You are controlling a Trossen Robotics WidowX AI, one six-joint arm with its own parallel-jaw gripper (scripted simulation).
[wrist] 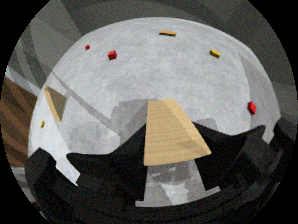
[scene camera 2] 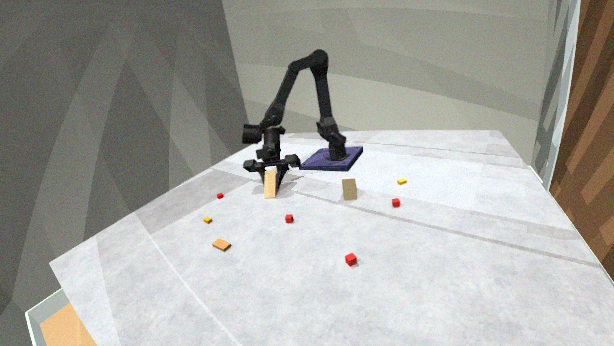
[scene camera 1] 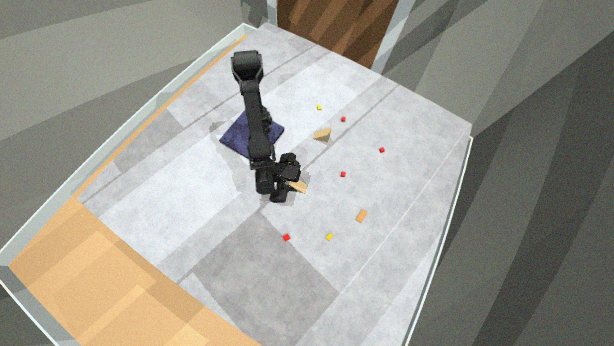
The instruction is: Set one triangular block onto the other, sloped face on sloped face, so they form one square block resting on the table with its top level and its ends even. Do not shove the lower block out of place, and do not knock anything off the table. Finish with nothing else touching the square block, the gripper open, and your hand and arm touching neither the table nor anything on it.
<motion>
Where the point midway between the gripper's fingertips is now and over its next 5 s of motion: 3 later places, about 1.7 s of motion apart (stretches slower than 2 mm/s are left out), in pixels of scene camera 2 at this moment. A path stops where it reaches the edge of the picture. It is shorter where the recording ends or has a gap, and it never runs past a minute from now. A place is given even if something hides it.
My gripper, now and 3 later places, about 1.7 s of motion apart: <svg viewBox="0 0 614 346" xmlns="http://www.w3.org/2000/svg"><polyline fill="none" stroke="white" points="271,188 267,186 262,170 263,203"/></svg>
</motion>
